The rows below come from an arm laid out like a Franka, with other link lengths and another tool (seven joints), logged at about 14 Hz.
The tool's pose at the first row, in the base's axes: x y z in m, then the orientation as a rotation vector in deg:
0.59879, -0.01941, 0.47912, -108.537, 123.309, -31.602
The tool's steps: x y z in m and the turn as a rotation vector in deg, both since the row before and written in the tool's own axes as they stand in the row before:
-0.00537, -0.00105, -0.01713, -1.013, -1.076, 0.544
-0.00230, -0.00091, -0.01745, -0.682, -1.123, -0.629
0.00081, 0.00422, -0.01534, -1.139, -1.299, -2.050
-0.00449, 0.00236, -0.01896, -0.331, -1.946, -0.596
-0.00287, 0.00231, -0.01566, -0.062, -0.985, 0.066
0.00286, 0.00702, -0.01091, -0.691, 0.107, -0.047
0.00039, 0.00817, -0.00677, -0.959, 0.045, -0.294
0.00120, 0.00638, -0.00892, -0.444, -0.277, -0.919
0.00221, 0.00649, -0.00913, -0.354, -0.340, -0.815
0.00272, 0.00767, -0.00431, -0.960, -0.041, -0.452
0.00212, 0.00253, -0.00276, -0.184, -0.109, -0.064
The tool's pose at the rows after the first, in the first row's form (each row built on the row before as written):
0.59358, -0.01195, 0.49463, -108.274, 123.770, -29.366
0.58792, -0.00783, 0.51080, -109.193, 122.984, -27.632
0.57808, -0.00681, 0.52329, -111.942, 121.132, -25.527
0.56932, -0.00091, 0.53983, -112.428, 119.625, -23.245
0.56165, 0.00260, 0.55353, -112.190, 119.122, -22.127
0.55098, 0.00032, 0.56111, -112.653, 119.553, -21.581
0.54094, 0.00050, 0.56456, -113.527, 119.877, -20.752
0.53187, -0.00022, 0.57080, -114.735, 119.123, -20.193
0.52265, -0.00209, 0.57727, -115.756, 118.366, -19.633
0.51394, -0.00462, 0.57885, -116.790, 118.470, -18.740
0.51065, -0.00669, 0.58069, -116.938, 118.452, -18.454

